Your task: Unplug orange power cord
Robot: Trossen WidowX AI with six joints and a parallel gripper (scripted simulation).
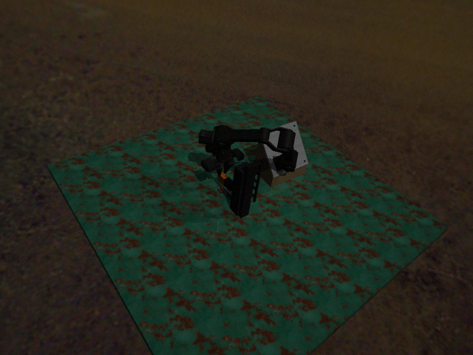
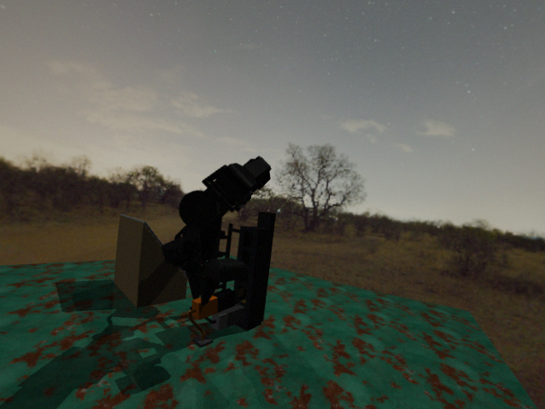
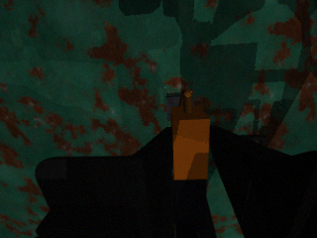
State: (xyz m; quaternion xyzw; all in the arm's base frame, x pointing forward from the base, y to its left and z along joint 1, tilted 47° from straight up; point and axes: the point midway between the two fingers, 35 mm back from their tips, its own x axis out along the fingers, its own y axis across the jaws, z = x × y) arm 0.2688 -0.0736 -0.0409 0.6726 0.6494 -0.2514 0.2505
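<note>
My gripper tip is now 30 mm to the right of the orange plug.
</note>
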